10 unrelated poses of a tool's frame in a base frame.
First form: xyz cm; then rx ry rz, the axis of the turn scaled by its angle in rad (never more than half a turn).
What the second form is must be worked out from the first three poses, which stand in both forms.
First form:
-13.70, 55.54, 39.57, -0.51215, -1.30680, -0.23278
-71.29, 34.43, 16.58, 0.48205, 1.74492, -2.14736
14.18, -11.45, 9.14, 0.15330, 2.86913, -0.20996
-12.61, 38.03, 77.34, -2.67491, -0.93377, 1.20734
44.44, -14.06, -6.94, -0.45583, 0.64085, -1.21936
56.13, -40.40, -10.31, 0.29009, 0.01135, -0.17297
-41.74, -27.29, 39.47, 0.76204, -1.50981, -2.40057
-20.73, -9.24, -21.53, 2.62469, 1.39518, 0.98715
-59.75, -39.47, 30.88, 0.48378, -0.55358, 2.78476
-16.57, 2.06, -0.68, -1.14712, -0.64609, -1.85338
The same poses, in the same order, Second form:
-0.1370, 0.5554, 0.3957, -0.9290, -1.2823, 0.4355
-0.7129, 0.3443, 0.1658, -1.3531, 0.4761, -3.0938
0.1418, -0.1145, 0.0914, -3.0074, 0.2675, 3.0529
-0.1261, 0.3803, 0.7734, -2.7428, 0.7229, 0.8242
0.4444, -0.1406, -0.0694, -0.7112, 0.2075, -1.3582
0.5613, -0.4040, -0.1031, 0.2878, 0.0360, -0.1690
-0.4174, -0.2729, 0.3947, 1.2004, 0.3206, -2.6707
-0.2073, -0.0924, -0.2153, 2.7957, -0.5515, 1.0759
-0.5975, -0.3947, 0.3088, -0.3537, -0.3779, 2.9396
-0.1657, 0.0206, -0.0068, -0.0082, -1.1064, -2.1024

